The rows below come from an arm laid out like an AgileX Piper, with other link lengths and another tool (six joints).
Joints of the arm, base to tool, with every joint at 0 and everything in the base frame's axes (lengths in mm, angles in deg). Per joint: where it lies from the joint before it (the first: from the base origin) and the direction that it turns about. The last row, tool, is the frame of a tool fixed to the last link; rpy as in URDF.
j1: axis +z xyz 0 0 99.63
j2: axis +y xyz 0 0 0
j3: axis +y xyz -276.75 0 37.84
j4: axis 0.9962 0 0.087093 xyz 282.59 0 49.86
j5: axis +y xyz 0 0 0
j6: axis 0.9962 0 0.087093 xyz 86.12 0 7.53
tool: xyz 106.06 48 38.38 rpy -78.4 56.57 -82.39
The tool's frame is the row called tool.
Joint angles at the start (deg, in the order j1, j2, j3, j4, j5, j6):
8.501 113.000 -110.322 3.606 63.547 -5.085
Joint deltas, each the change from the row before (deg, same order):
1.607 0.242 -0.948 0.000 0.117 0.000
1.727 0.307 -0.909 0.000 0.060 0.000
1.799 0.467 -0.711 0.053 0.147 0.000
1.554 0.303 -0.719 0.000 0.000 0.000
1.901 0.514 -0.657 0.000 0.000 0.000
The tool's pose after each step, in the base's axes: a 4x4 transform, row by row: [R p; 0 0 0 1], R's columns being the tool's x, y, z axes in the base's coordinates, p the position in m. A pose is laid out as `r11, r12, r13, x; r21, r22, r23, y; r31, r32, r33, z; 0, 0, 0, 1`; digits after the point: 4 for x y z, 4 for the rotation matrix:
-0.5680, -0.6524, 0.5017, 0.5261; -0.7057, 0.6998, 0.1111, 0.1554; -0.4235, -0.2909, -0.8579, 0.2243; 0, 0, 0, 1
-0.5425, -0.6705, 0.5060, 0.5235; -0.7217, 0.6803, 0.1278, 0.1716; -0.4300, -0.2958, -0.8530, 0.2276; 0, 0, 0, 1
-0.5188, -0.6913, 0.5030, 0.5197; -0.7379, 0.6592, 0.1448, 0.1886; -0.4317, -0.2960, -0.8521, 0.2279; 0, 0, 0, 1
-0.4956, -0.7068, 0.5048, 0.5164; -0.7509, 0.6408, 0.1600, 0.2032; -0.4366, -0.2997, -0.8483, 0.2301; 0, 0, 0, 1
-0.4693, -0.7270, 0.5012, 0.5116; -0.7666, 0.6172, 0.1773, 0.2209; -0.4383, -0.3010, -0.8469, 0.2297; 0, 0, 0, 1

